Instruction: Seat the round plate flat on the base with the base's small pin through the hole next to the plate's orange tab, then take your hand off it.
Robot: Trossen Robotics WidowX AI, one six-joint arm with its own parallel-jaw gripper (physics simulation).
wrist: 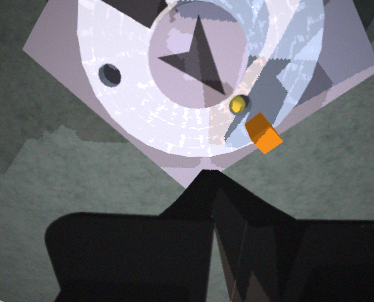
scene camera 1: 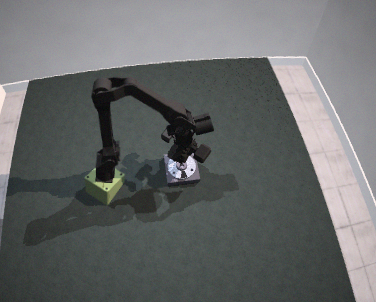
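Where they show: gripper, fingertip midpoint: (wrist: 209, 177) (scene camera 1: 188, 152); arm's base, link origin: (scene camera 1: 104, 175).
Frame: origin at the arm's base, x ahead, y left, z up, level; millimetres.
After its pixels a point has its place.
The round white plate (scene camera 1: 175, 172) {x 264, y 27, z -30 mm} (wrist: 135, 115) {x 330, y 59, z -30 mm} lies on the square mauve-grey base (scene camera 1: 191, 182) {x 324, y -5, z -54 mm} (wrist: 50, 60) {x 349, y 13, z -37 mm} and looks about flat. The base's round hub with a dark arrow mark shows in the plate's centre. In the wrist view the yellow tip of the small pin (wrist: 237, 104) {x 284, y 84, z -30 mm} shows in the hole next to the orange tab (wrist: 265, 134) {x 280, y 97, z -14 mm}. My gripper (wrist: 209, 177) {x 315, y 106, z -16 mm} is shut and empty. It is over the base area, apart from the plate as far as the views show; its tips are hard to make out in the scene view.
A yellow-green block (scene camera 1: 105, 194) {x 9, y -75, z -2 mm} stands under the arm's foot, left of the base. The plate has another hole (wrist: 110, 75) {x 329, y 37, z -37 mm} and a dark patch (wrist: 135, 9) {x 298, y 25, z -30 mm}. The dark green floor mat (scene camera 1: 210, 245) {x 381, y -252, z -60 mm} lies around them, with pale tiles (scene camera 1: 325, 150) at the right.
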